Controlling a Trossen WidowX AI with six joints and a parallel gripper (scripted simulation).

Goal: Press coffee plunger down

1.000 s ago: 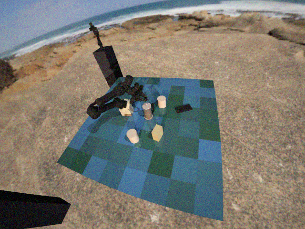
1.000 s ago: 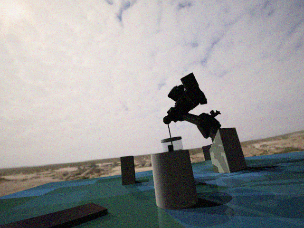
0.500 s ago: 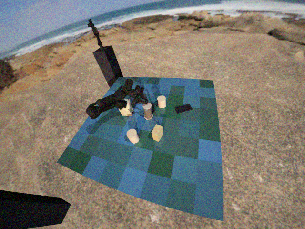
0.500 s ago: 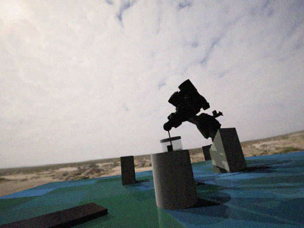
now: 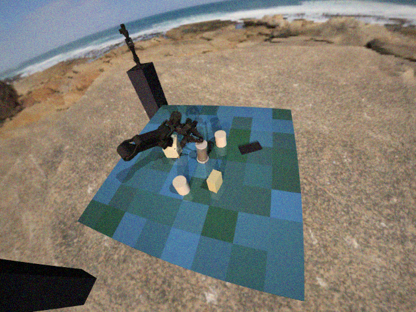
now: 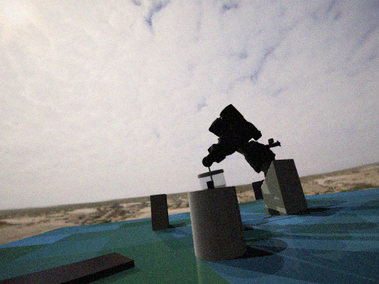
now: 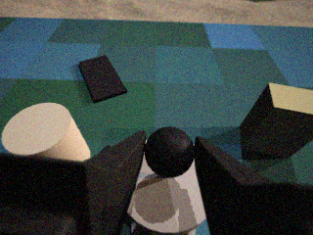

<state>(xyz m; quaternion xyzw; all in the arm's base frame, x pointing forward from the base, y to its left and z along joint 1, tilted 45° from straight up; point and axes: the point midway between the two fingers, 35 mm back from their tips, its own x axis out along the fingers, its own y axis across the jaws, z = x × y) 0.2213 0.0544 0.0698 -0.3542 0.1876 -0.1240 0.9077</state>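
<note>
Now: the coffee press 1 cm behind my gripper tip, 1 cm to the left of it and 9 cm below it.
</note>
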